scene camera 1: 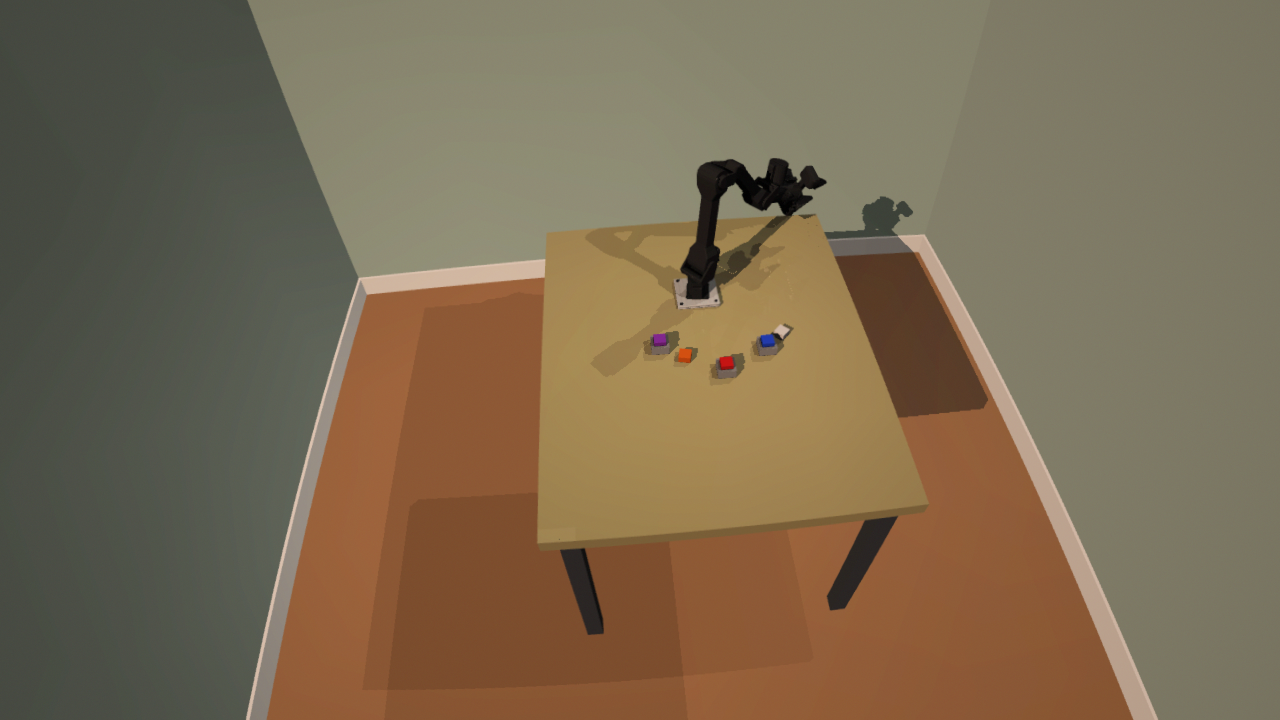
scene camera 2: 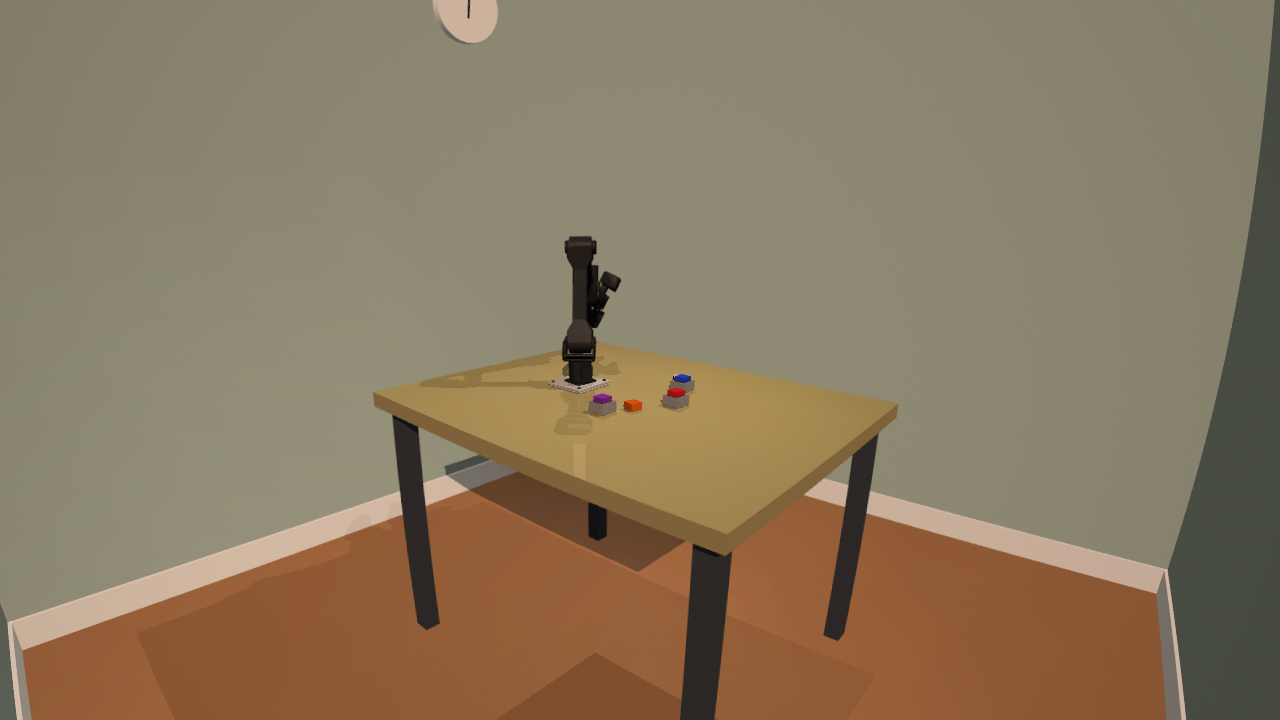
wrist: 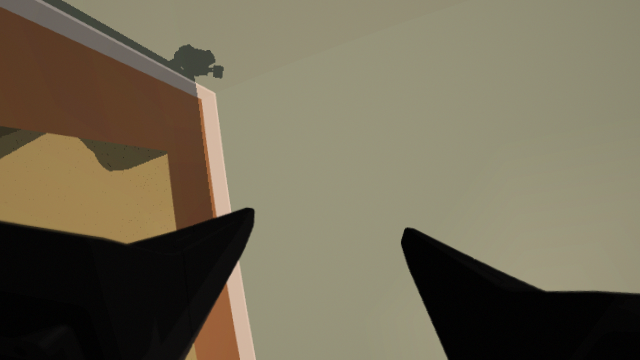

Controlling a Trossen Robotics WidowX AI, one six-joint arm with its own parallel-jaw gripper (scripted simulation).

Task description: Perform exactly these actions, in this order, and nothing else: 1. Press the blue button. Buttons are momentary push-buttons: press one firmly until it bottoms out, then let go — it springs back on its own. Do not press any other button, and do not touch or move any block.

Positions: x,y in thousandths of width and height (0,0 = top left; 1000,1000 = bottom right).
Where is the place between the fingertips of my gripper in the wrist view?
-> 515,629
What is my gripper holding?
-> Nothing.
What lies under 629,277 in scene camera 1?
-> My gripper.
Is my gripper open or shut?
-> Open.
